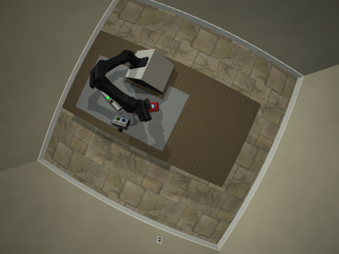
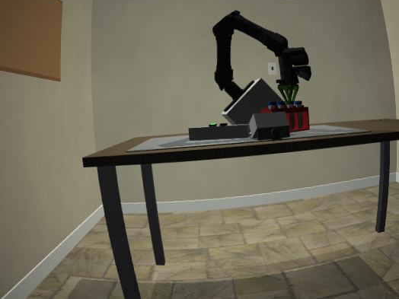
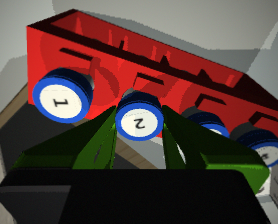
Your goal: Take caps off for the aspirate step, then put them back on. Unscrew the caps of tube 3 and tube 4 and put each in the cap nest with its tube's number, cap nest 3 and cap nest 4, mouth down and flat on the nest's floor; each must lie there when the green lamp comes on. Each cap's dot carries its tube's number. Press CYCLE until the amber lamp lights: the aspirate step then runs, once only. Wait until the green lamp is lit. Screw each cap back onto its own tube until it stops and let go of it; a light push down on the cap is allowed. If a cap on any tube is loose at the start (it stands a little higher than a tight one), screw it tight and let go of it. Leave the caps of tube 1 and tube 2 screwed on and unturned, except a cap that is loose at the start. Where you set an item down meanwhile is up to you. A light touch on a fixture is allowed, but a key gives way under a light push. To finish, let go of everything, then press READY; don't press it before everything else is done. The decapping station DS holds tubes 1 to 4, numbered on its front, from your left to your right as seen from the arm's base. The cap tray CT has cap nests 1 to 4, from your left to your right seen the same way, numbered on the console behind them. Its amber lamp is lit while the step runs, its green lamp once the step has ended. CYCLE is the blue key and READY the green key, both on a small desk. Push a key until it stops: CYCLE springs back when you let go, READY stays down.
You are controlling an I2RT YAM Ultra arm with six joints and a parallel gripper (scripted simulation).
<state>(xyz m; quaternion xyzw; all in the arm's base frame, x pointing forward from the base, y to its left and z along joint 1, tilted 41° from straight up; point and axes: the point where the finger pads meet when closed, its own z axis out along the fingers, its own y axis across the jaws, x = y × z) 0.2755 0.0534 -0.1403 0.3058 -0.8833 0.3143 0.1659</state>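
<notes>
Now: hand right at the cap 2. From my hand the other things lie so: cap 1 (5 cm to the left, 2 cm behind); then cap 3 (5 cm to the right, 2 cm ahead); then cap 4 (10 cm to the right, 4 cm ahead).
</notes>
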